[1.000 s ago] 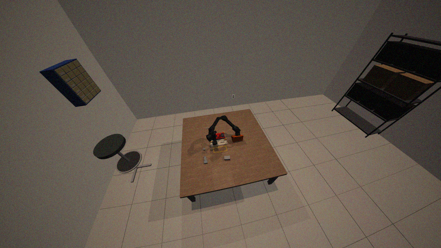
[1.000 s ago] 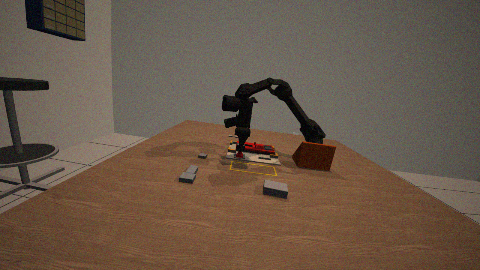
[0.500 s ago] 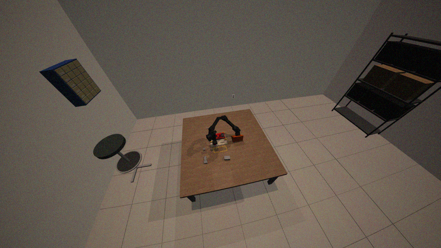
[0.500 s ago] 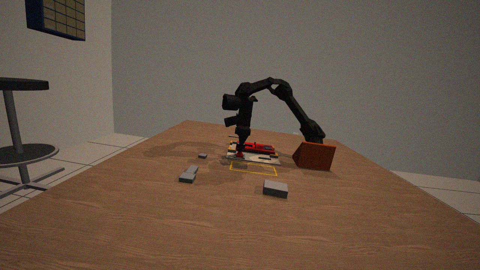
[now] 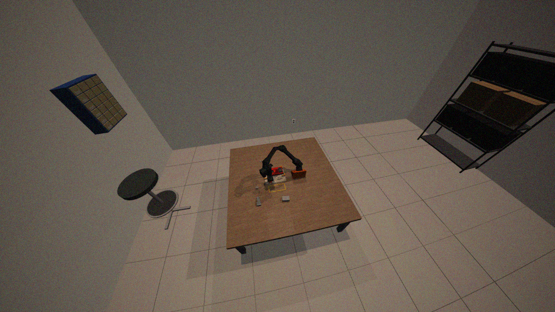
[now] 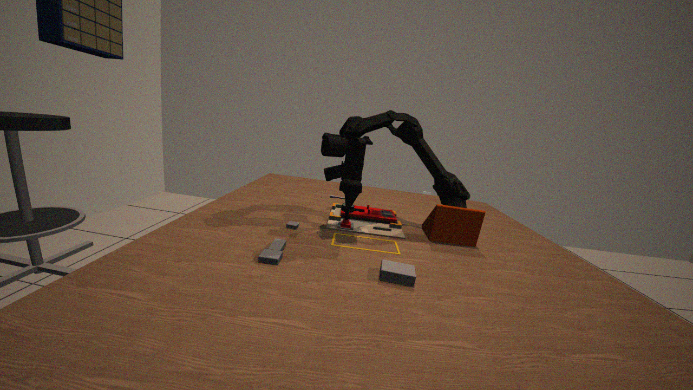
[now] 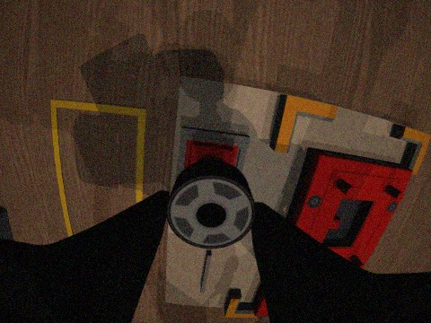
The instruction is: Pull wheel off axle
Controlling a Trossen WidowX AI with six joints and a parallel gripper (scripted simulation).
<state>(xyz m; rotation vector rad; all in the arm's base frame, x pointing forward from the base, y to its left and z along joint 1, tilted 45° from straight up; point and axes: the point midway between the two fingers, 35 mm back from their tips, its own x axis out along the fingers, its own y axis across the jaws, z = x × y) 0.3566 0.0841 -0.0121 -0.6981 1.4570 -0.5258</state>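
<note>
My gripper tip is now 50 mm past the pale board, 100 mm to the left of it and 60 mm above it.
</note>
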